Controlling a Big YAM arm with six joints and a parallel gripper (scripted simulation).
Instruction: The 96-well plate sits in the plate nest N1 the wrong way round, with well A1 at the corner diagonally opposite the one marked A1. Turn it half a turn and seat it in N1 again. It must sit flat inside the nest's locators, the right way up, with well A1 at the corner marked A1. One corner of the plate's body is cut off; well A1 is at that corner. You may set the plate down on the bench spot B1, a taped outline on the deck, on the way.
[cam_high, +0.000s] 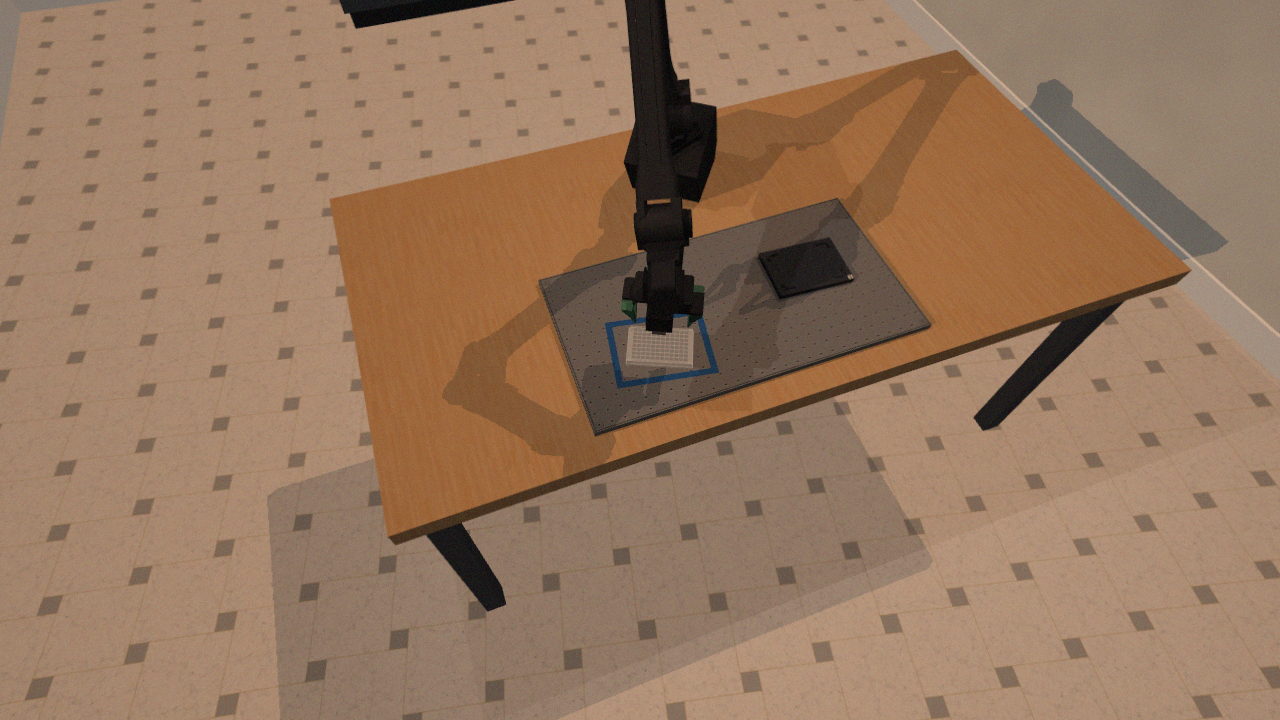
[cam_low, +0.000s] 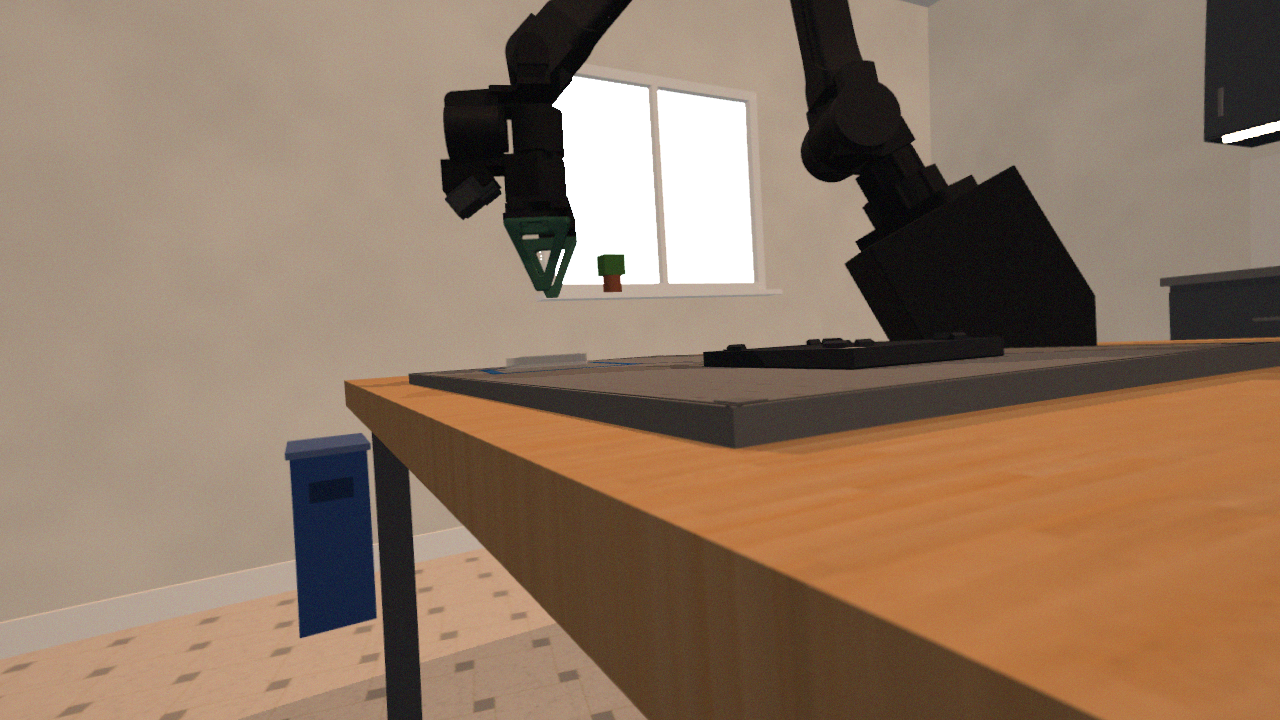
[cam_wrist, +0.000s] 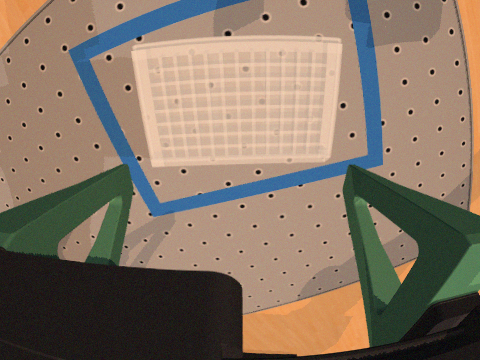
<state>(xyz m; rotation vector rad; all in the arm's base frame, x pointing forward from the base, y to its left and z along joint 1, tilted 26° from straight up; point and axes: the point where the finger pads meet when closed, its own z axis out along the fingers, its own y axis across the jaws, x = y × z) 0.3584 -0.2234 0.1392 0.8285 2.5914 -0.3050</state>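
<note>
Right now my hand is 90 mm above the 96-well plate. Also, from my hand: black plate nest N1: 360 mm to the left, 90 mm below; A1 label: 70 mm ahead, 420 mm to the left, 80 mm below.
</note>
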